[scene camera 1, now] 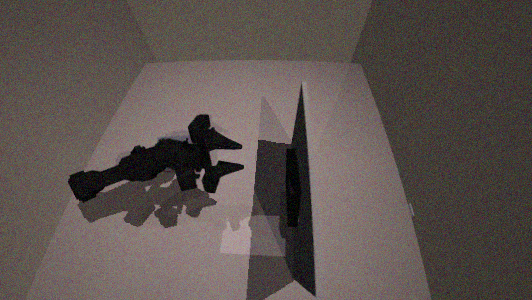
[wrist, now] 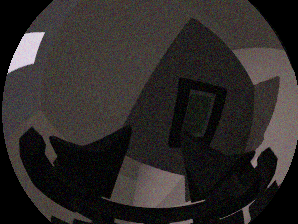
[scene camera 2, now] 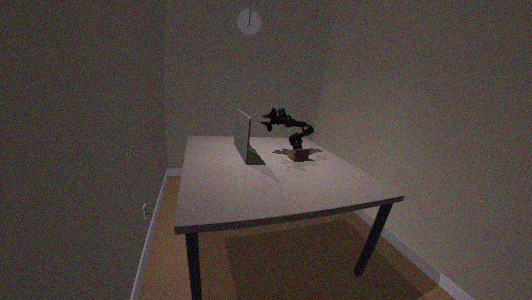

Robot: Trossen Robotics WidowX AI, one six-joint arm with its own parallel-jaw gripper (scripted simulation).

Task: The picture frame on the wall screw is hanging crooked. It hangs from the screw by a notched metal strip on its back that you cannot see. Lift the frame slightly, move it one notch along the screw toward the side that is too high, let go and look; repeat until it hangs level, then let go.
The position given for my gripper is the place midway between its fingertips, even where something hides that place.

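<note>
Scene camera 1 shows my gripper point(scene camera 1: 243, 157), a picture frame point(scene camera 1: 293, 188), a wall panel point(scene camera 1: 307, 269). Wrist view shows the picture frame point(wrist: 199, 105) and my gripper point(wrist: 156, 132). Scene camera 2 misses the picture frame, hidden by the wall panel.
</note>
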